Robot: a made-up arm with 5 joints. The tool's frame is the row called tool. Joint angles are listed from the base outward.
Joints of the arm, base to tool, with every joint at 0 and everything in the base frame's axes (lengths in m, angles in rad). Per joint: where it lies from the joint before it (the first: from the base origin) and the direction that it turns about. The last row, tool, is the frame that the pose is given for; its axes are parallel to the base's.
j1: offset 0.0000 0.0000 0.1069 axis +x
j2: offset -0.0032 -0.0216 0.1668 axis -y
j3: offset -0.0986 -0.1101 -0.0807 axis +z
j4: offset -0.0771 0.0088 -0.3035 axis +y
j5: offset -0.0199 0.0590 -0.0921 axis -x
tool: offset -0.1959 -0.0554 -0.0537
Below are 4 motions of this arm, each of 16 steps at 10 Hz.
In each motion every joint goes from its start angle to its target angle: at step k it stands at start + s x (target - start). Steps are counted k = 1, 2, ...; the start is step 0. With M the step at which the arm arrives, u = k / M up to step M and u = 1 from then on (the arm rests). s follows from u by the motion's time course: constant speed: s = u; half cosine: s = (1 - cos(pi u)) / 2; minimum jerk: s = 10 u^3 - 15 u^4 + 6 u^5.
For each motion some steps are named. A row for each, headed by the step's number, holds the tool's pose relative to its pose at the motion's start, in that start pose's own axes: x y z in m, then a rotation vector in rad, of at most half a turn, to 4 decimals.
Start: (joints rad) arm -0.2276 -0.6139 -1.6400 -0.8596 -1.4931
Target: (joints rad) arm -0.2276 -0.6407 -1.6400 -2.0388 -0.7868
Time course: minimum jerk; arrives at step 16
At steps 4, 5, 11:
4: 0.0205 -0.0291 0.0040 -0.0747 -0.0118 0.1217
5: 0.0381 -0.0486 0.0073 -0.1294 -0.0260 0.2112
11: 0.2334 -0.1258 0.0430 -0.5378 -0.3314 0.9241

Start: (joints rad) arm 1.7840 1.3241 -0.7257 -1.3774 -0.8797
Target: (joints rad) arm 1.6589 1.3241 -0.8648 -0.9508 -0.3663
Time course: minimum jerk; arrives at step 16
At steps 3, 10, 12, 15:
3: -0.0031 0.0015 0.0036 -0.0261 0.0135 -0.0145
10: -0.0358 0.0320 0.0597 -0.3870 0.2340 -0.1808
12: -0.0403 0.0424 0.0751 -0.4773 0.2992 -0.2121
15: -0.0421 0.0490 0.0843 -0.5301 0.3393 -0.2283

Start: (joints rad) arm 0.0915 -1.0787 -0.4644 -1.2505 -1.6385
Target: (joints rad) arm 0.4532 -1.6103 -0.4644 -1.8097 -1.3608
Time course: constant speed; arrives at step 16
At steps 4, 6, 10, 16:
4: 0.0059 0.0409 0.0337 0.0039 0.0458 0.0027
6: 0.0121 0.0588 0.0525 0.0092 0.0685 0.0071
10: 0.0311 0.0885 0.0931 0.0265 0.1124 0.0217
16: 0.0741 0.1151 0.1576 0.0690 0.1701 0.0573

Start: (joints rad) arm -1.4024 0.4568 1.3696 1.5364 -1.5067
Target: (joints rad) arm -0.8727 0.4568 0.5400 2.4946 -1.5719
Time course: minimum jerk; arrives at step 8
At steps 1, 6, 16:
1: 0.0003 0.0058 -0.0042 0.0181 0.0016 -0.0078
6: -0.0182 0.3203 0.0252 0.8340 0.6012 -0.4006
16: -0.0174 0.3416 0.0554 0.8844 0.7287 -0.4367

